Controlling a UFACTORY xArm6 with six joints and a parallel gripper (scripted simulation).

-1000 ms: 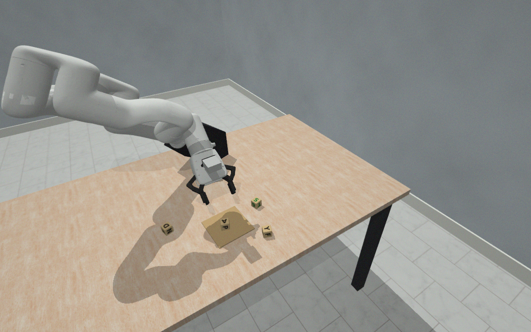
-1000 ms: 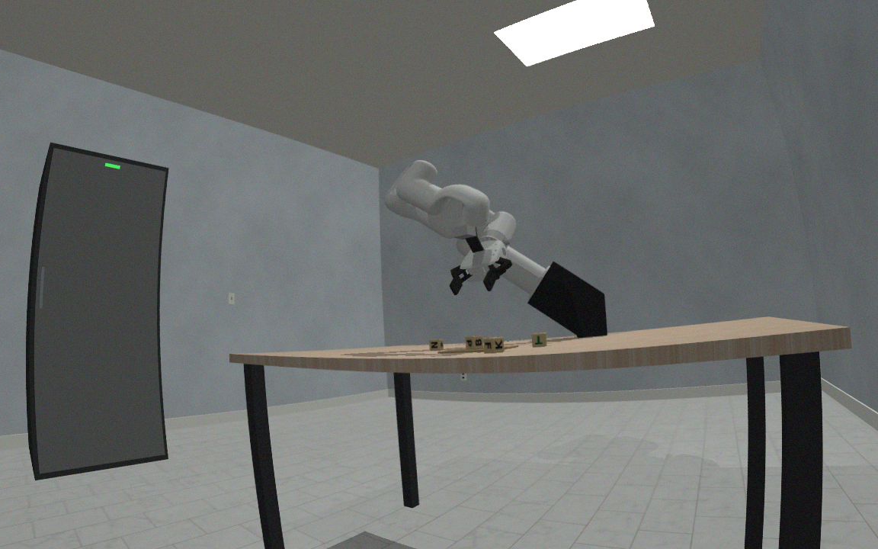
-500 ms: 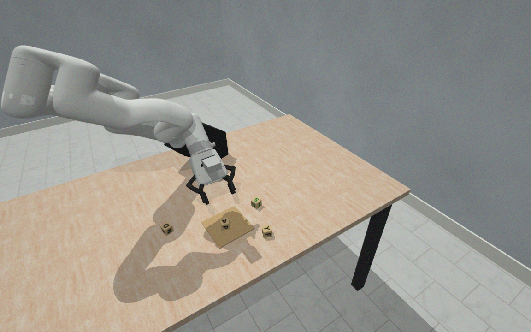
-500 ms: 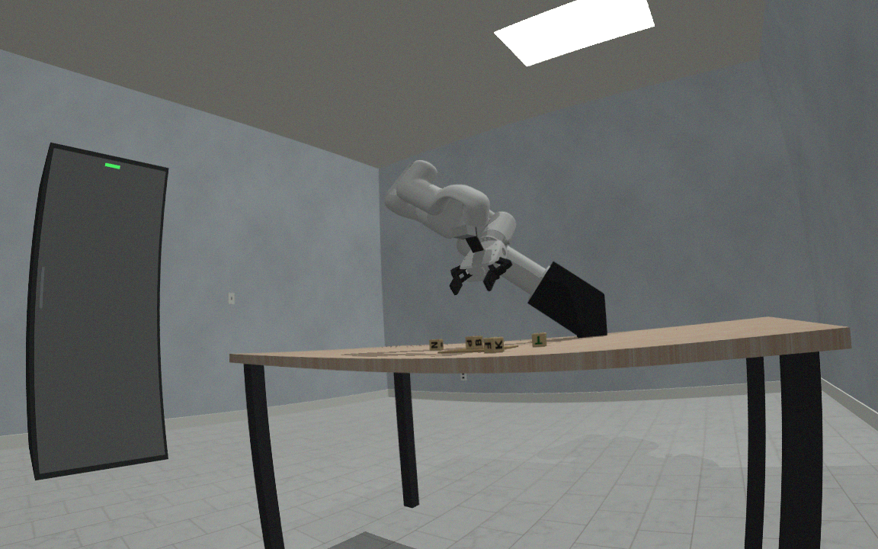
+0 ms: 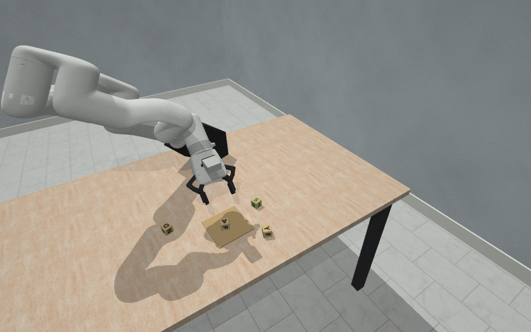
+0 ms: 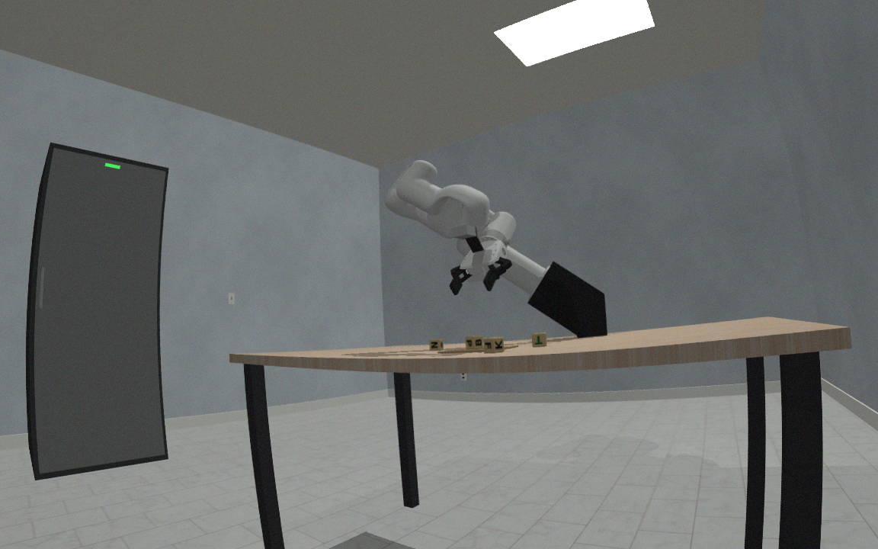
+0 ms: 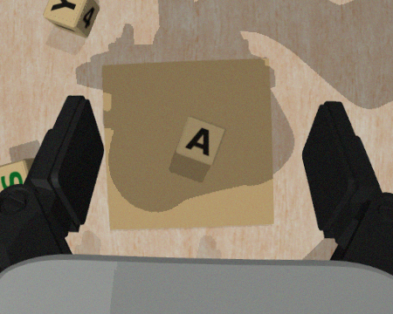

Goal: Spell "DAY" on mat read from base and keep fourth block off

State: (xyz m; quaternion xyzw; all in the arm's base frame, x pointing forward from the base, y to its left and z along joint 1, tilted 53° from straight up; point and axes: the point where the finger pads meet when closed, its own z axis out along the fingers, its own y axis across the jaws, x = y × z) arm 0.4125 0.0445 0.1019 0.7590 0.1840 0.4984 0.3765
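Now: hand 17 cm to the left of the D block, 14 cm above it and 11 cm past it. Also, from my hand: mat 15 cm below, 1 cm to the left.
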